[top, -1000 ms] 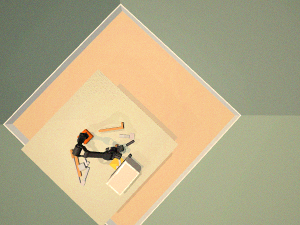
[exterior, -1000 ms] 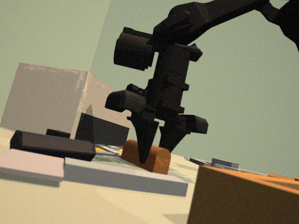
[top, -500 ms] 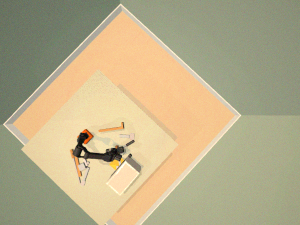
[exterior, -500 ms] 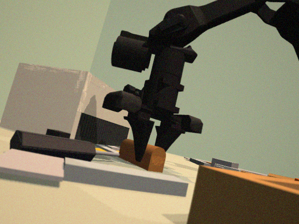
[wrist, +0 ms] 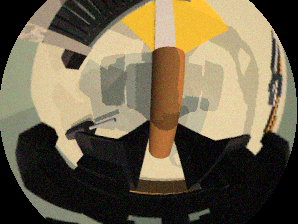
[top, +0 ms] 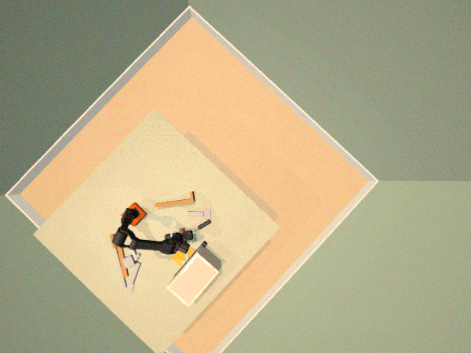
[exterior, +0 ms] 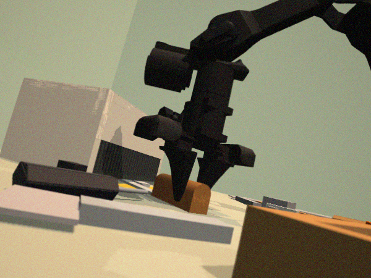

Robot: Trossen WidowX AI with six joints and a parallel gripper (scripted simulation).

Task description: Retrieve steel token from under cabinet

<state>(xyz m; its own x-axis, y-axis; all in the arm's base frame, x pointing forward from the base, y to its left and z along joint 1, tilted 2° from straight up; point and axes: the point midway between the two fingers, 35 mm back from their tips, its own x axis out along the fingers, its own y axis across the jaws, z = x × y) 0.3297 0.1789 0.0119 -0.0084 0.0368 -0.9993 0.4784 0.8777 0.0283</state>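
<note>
The dark screwdriver lies 120 mm to the left of my gripper tip and 40 mm ahead of it. From my gripper tip the other things lie so: token 180 mm ahead, 130 mm to the right; orange stick 460 mm to the right, 140 mm behind.
</note>
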